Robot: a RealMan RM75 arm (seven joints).
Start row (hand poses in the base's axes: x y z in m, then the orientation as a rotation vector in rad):
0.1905 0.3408 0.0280 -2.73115 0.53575 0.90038
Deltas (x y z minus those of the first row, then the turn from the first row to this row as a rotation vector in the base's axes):
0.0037 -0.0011 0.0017 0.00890 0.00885 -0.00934
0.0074 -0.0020 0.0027 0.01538 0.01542 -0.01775
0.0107 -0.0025 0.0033 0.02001 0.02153 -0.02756
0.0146 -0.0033 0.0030 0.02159 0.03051 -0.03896
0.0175 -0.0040 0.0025 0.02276 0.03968 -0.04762
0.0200 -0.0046 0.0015 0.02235 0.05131 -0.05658
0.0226 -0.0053 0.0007 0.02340 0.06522 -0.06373
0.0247 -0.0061 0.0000 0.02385 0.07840 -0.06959
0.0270 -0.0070 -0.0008 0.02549 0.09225 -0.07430
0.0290 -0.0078 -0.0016 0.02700 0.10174 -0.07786
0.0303 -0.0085 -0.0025 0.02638 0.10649 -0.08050
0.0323 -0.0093 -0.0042 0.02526 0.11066 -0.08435
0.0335 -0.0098 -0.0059 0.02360 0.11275 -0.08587
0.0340 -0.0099 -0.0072 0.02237 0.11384 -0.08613
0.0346 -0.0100 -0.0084 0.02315 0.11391 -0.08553
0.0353 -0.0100 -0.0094 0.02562 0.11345 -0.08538
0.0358 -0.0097 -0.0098 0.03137 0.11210 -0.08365
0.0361 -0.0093 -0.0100 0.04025 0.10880 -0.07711
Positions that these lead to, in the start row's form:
0.1942 0.3397 0.0297 -2.71571 0.54439 0.91084
0.1979 0.3388 0.0307 -2.70356 0.55277 0.91817
0.2012 0.3383 0.0313 -2.69243 0.56393 0.92443
0.2051 0.3375 0.0310 -2.68217 0.57947 0.93420
0.2080 0.3368 0.0305 -2.67355 0.59169 0.94486
0.2105 0.3362 0.0295 -2.66523 0.60567 0.95882
0.2131 0.3355 0.0287 -2.65569 0.61680 0.97636
0.2152 0.3347 0.0280 -2.64747 0.62646 0.99316
0.2175 0.3338 0.0272 -2.63847 0.63400 1.01113
0.2195 0.3330 0.0264 -2.63170 0.63934 1.02333
0.2208 0.3323 0.0255 -2.62903 0.64396 1.02921
0.2228 0.3315 0.0238 -2.62632 0.65034 1.03397
0.2240 0.3310 0.0221 -2.62614 0.65370 1.03648
0.2245 0.3309 0.0208 -2.62665 0.65499 1.03794
0.2251 0.3308 0.0196 -2.62627 0.65375 1.03818
0.2258 0.3308 0.0186 -2.62438 0.65194 1.03755
0.2263 0.3311 0.0182 -2.62084 0.64590 1.03605
0.2266 0.3315 0.0180 -2.61791 0.63144 1.03309

